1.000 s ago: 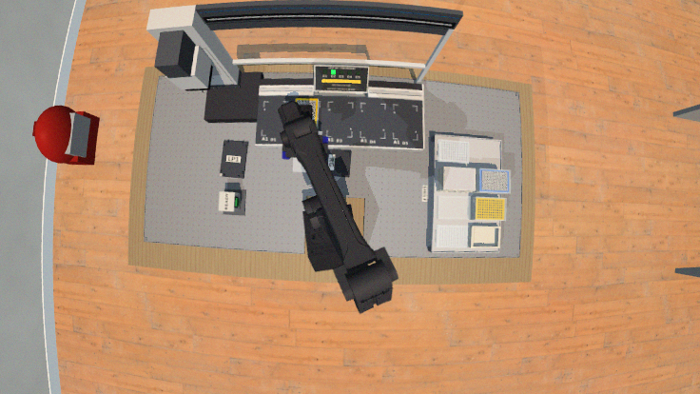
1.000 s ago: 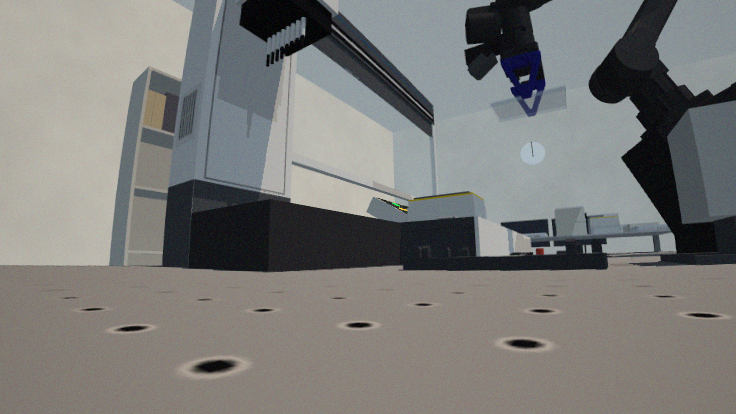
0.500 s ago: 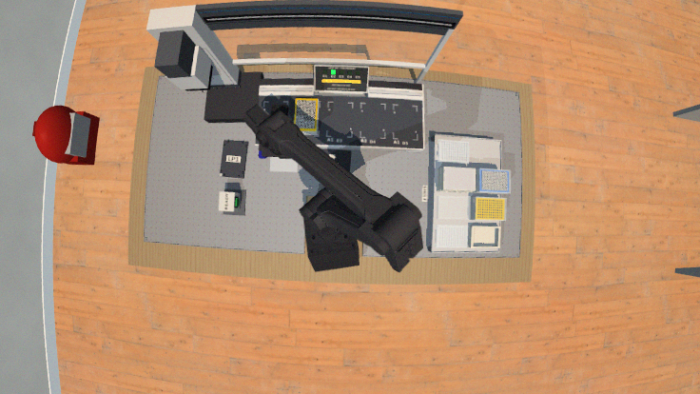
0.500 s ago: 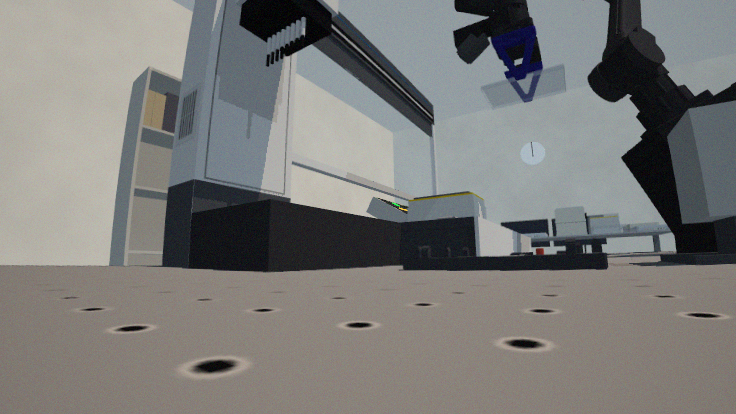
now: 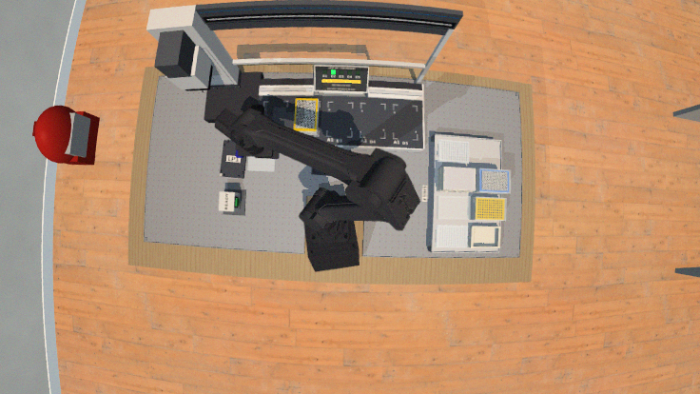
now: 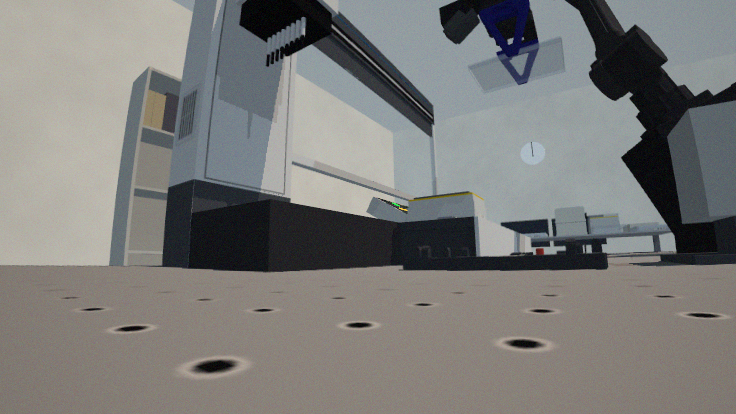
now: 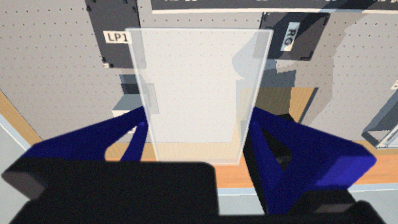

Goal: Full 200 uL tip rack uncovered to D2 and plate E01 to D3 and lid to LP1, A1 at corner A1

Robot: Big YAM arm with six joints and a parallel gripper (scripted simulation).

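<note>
Now: the lid park LP1 2 cm ahead of my hand, 18 cm to the left of it and 28 cm below it. Round my hand: clear plate lid: right at my hand; ready key: 15 cm behind, 14 cm to the left, 21 cm below; yellow tip rack: 15 cm ahead, 13 cm to the right, 19 cm below.
</note>
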